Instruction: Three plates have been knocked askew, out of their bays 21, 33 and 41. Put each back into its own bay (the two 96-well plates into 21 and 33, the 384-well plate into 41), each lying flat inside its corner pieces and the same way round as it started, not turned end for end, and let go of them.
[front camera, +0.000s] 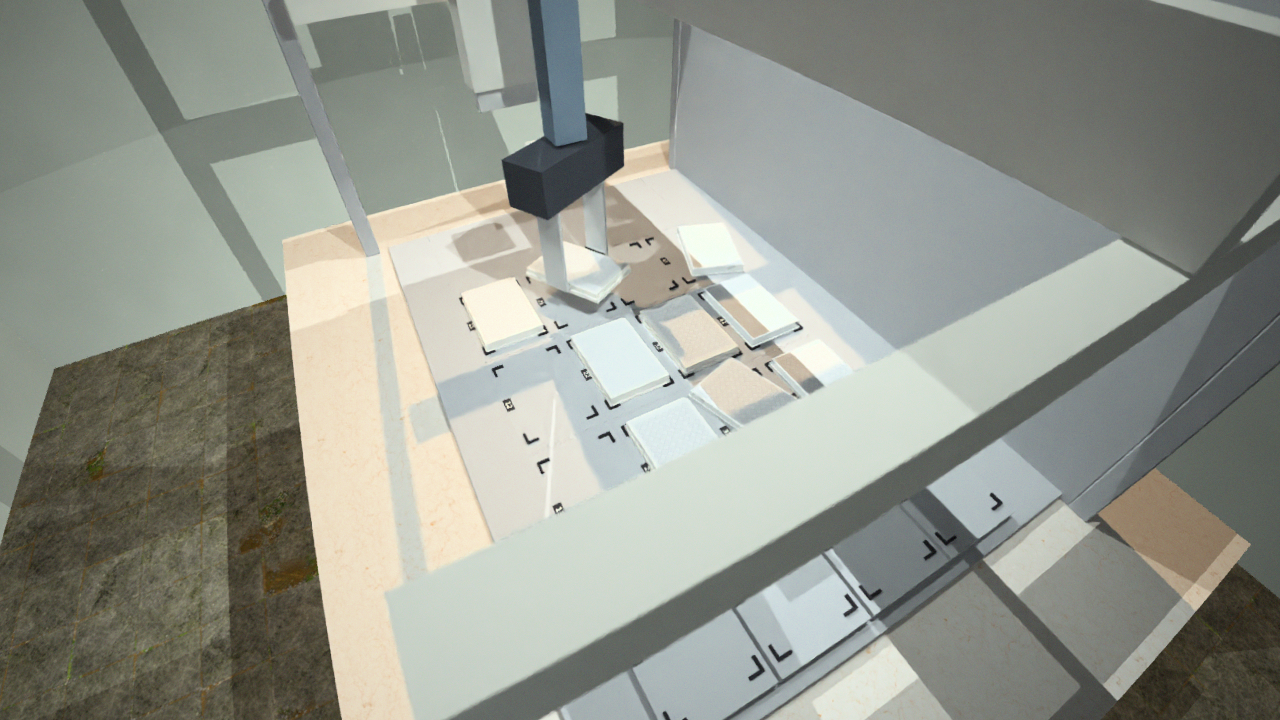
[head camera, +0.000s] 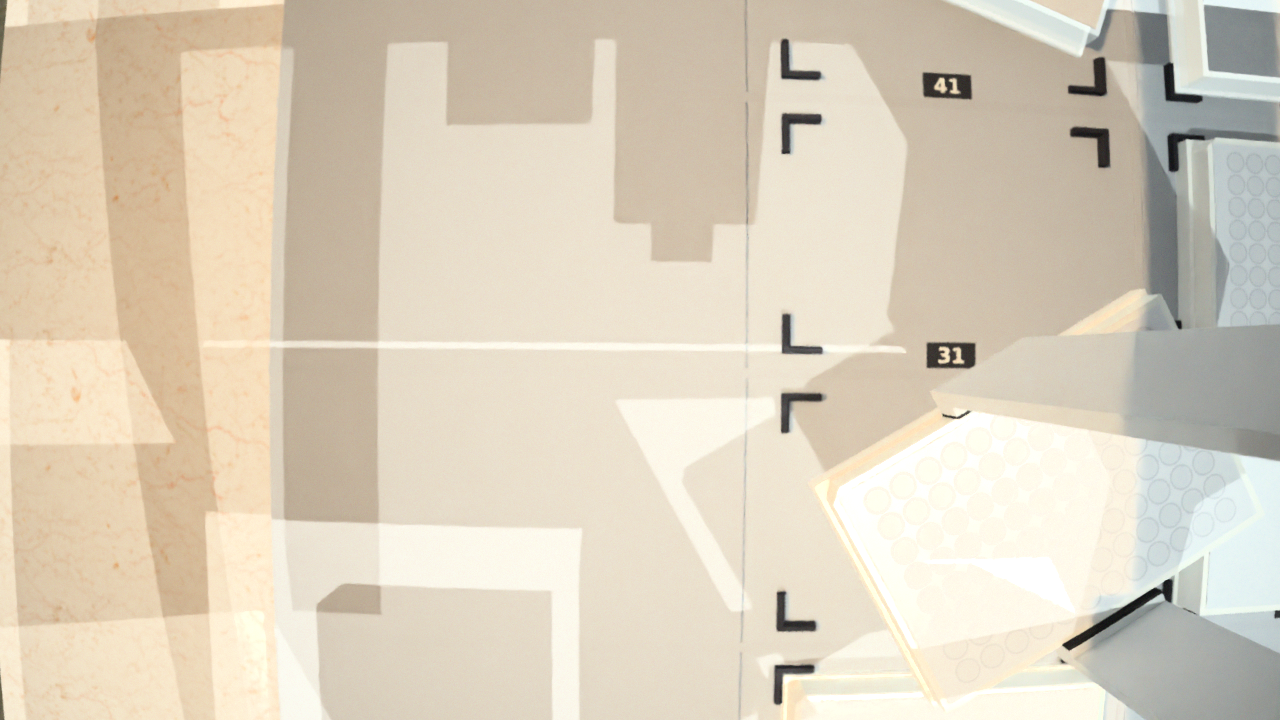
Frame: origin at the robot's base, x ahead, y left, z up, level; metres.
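Seen in the pictures: gripper, fingertip midpoint: (front camera: 578, 269) (head camera: 1044, 500); robot's base, link origin: (front camera: 461, 300).
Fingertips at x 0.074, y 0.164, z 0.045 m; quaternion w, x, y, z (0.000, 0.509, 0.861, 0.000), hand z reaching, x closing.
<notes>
Offsets run from my fingertips to a thing's top centre. "spot": to the spot under its first point.
A white 96-well plate @(0.000 m ahead, 0.000 m left, 0.009 m up) (front camera: 590, 279) (head camera: 966, 528) is turned askew over bay 21, slightly above the deck. My gripper (front camera: 577, 268) (head camera: 1009, 532) is shut on it, one jaw at each long side. The label of bay 21 does not show in the head view. The 384-well plate @(0.001 m ahead, 0.231 m left, 0.029 m down) (front camera: 709, 248) (head camera: 1038, 13) lies askew at bay 41; in the head view part of it shows at the top, above the black 41 label @(spot: 0.010 m back, 0.154 m left, 0.045 m down) (head camera: 947, 85). The other 96-well plate @(0.299 m ahead, 0.093 m left, 0.029 m down) (front camera: 742, 391) lies askew at bay 33 in the front view, partly hidden by the frame beam.
Other plates sit in neighbouring bays: one (front camera: 503, 313) (head camera: 948, 696) beside bay 21, and more @(0.154 m ahead, 0.014 m right, 0.031 m down) (front camera: 619, 358) @(0.154 m ahead, 0.093 m left, 0.031 m down) (front camera: 689, 331) @(0.154 m ahead, 0.200 m left, 0.031 m down) (front camera: 751, 308) @(0.318 m ahead, 0.014 m right, 0.031 m down) (front camera: 671, 434) toward the front. The thick frame beam (front camera: 716, 519) crosses the front view. The pipetting stage (front camera: 492, 53) stands behind the gripper.
</notes>
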